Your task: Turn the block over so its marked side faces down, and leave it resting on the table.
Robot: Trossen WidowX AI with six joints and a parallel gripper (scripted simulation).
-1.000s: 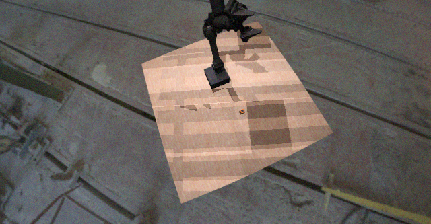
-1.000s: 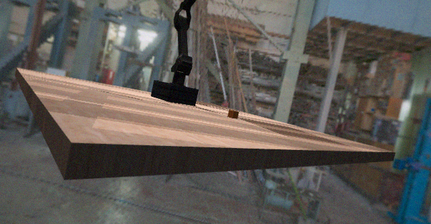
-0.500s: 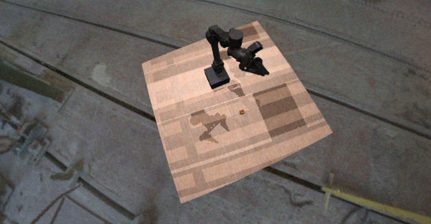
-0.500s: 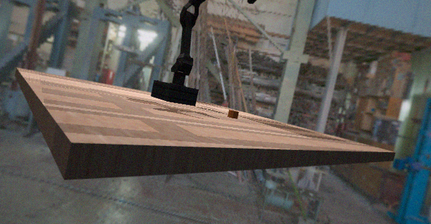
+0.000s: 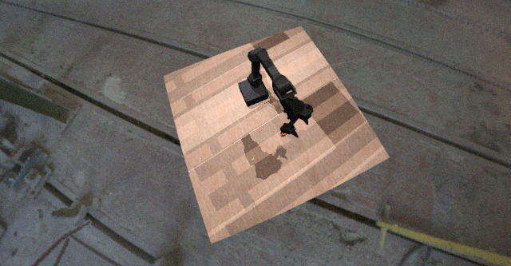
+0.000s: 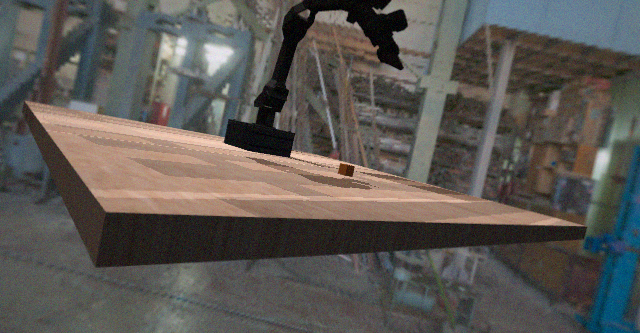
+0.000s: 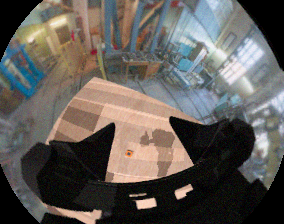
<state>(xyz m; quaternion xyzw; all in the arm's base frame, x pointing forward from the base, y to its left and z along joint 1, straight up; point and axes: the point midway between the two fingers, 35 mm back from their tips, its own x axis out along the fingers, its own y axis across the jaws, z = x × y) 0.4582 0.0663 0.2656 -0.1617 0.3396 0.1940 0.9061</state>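
My gripper tip is 90 mm past the small orange block, 20 mm to the left of it and 310 mm above it.
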